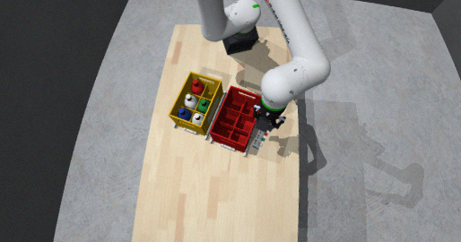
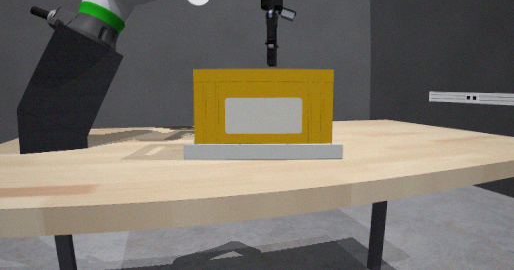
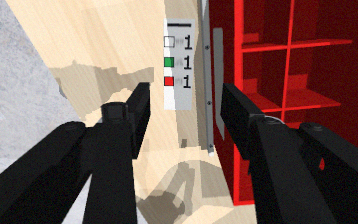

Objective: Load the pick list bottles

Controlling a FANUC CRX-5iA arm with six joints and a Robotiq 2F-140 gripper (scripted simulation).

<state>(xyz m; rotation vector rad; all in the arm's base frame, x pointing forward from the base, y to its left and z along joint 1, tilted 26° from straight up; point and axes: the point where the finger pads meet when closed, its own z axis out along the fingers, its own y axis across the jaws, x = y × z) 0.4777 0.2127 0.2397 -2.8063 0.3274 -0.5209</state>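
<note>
My hand is 33 cm to the left of the green bottle, 16 cm above it and 6 cm past it. Also, from my hand: red crate (17 cm below, 14 cm to the right, 4 cm behind); pick list (25 cm below, 1 cm behind); yellow crate (38 cm to the right, 17 cm below, 6 cm behind).
</note>
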